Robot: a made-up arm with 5 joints. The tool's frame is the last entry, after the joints. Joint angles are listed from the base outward.
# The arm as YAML. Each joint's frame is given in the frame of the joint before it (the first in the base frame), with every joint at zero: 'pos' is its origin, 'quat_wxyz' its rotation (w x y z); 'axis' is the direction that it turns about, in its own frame. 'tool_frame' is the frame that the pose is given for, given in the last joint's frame.
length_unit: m
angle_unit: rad
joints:
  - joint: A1
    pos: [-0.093, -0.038, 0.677]
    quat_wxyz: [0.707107, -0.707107, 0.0, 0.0]
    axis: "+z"
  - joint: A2
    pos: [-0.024, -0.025, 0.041]
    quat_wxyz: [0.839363, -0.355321, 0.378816, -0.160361]
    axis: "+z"
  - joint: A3
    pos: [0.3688, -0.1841, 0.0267]
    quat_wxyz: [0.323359, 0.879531, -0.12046, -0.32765]
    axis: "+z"
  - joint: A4
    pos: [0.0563, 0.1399, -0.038]
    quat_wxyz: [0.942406, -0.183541, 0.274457, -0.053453]
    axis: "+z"
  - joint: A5
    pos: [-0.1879, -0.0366, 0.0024]
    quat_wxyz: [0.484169, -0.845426, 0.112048, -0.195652]
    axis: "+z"
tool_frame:
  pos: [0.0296, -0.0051, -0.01]
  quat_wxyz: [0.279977, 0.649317, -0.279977, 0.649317]
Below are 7 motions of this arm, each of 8 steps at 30 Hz.
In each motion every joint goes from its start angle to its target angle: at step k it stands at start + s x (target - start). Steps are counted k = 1, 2, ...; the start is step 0. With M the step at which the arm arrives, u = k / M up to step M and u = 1 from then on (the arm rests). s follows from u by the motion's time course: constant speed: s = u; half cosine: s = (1 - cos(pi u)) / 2; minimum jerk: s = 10 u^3 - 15 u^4 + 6 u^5.
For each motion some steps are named. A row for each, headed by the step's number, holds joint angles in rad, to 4 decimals.
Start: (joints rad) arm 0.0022 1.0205 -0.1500 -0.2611 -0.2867
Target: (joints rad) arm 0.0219 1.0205 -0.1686 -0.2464 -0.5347
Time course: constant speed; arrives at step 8
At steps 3, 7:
3: 0.0096 1.0205 -0.1570 -0.2556 -0.3797
7: 0.0194 1.0205 -0.1663 -0.2482 -0.5037

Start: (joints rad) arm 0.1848 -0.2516 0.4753 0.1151 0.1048
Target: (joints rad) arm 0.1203 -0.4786 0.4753 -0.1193 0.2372
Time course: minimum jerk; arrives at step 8
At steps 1, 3, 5, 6, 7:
1: 0.1838 -0.2552 0.4753 0.1113 0.1069
3: 0.1670 -0.3141 0.4753 0.0506 0.1412
5: 0.1381 -0.4161 0.4753 -0.0548 0.2008
6: 0.1270 -0.4551 0.4753 -0.0950 0.2235
7: 0.1213 -0.4750 0.4753 -0.1155 0.2351

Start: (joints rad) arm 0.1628 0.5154 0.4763 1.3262 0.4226
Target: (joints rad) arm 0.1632 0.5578 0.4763 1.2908 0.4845
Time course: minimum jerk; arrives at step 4
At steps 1, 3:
1: 0.1628 0.5198 0.4763 1.3225 0.4290
3: 0.1632 0.5534 0.4763 1.2945 0.4781

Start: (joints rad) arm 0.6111 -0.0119 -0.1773 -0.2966 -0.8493
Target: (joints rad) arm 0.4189 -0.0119 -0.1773 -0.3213 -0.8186
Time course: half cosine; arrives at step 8
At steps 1, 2, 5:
1: 0.6038 -0.0119 -0.1773 -0.2975 -0.8481
2: 0.5830 -0.0119 -0.1773 -0.3002 -0.8448
5: 0.4782 -0.0119 -0.1773 -0.3137 -0.8281

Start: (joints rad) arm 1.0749 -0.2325 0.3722 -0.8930 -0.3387
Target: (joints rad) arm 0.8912 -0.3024 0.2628 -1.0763 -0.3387
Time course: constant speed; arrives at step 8
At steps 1, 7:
1: 1.0519 -0.2412 0.3585 -0.9159 -0.3387
7: 0.9142 -0.2937 0.2765 -1.0534 -0.3387

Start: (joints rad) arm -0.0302 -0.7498 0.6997 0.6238 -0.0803
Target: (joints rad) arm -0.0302 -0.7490 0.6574 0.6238 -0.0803
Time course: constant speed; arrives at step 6
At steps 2, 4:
2: -0.0302 -0.7495 0.6856 0.6238 -0.0803
4: -0.0302 -0.7493 0.6715 0.6238 -0.0803

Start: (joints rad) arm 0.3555 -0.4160 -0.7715 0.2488 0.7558
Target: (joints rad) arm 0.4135 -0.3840 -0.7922 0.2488 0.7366
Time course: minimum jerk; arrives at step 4
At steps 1, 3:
1: 0.3615 -0.4127 -0.7736 0.2488 0.7538
3: 0.4075 -0.3873 -0.7901 0.2488 0.7386

